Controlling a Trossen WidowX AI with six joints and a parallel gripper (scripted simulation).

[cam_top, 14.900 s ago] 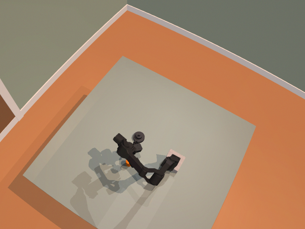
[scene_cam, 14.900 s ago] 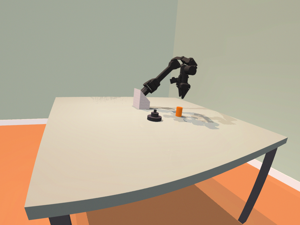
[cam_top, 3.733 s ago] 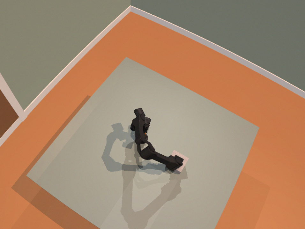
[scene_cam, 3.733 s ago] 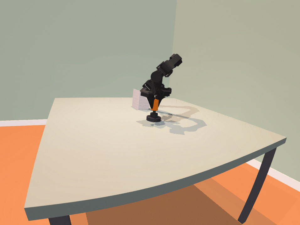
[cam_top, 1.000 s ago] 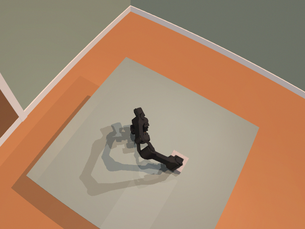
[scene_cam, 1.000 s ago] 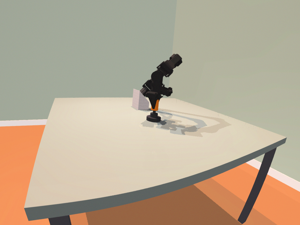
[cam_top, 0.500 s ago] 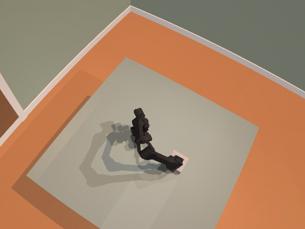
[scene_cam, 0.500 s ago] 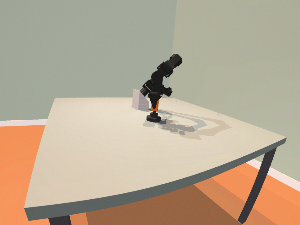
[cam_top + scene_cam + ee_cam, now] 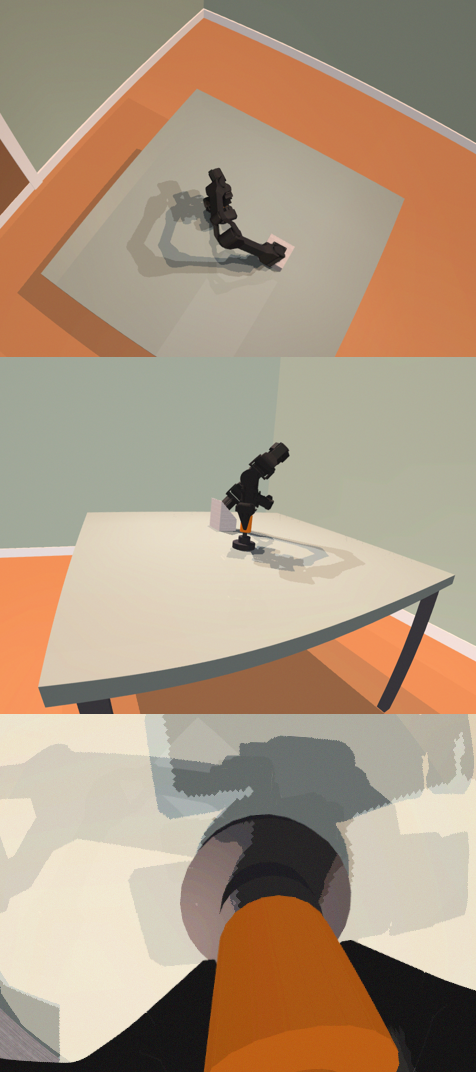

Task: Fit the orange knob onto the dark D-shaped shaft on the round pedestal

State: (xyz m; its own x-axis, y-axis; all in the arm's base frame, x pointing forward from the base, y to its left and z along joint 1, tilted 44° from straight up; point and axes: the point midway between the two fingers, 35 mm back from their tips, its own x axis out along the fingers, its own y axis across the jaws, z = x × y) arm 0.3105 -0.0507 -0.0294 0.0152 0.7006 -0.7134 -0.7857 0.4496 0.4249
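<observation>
Right now the orange knob is 20 mm above my gripper tip. The rest, counted from my gripper tip: dark pedestal: 40 mm below.
</observation>
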